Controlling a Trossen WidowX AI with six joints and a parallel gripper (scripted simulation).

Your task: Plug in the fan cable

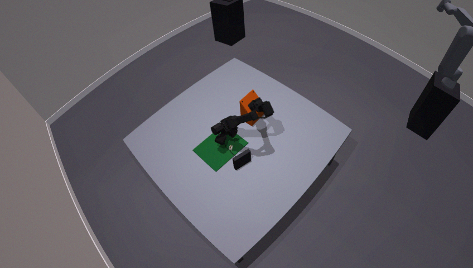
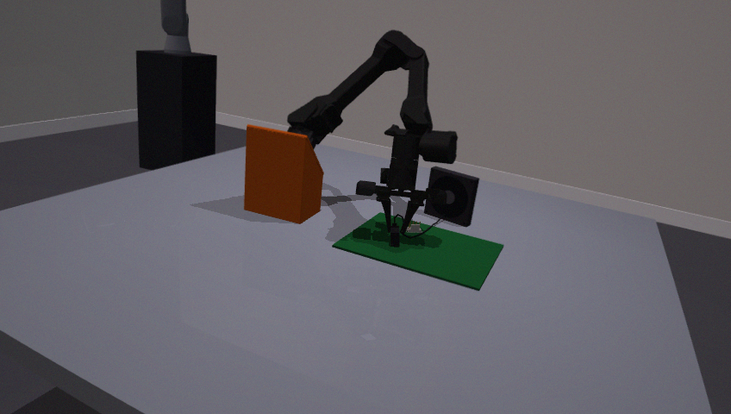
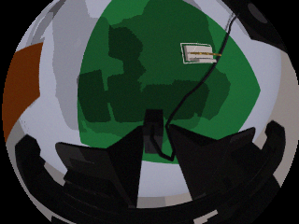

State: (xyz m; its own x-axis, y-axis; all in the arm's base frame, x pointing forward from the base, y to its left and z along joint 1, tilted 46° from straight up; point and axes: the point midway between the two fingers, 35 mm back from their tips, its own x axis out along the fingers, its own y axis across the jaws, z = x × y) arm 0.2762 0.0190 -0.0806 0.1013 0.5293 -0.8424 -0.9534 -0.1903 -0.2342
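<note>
My gripper tip is now 60 mm short of the green board, 20 mm to the right of it and 40 mm above it. Also, from my gripper tip: dark plug (10 mm to the right); black fan (70 mm ahead, 210 mm to the left, 30 mm above).
</note>
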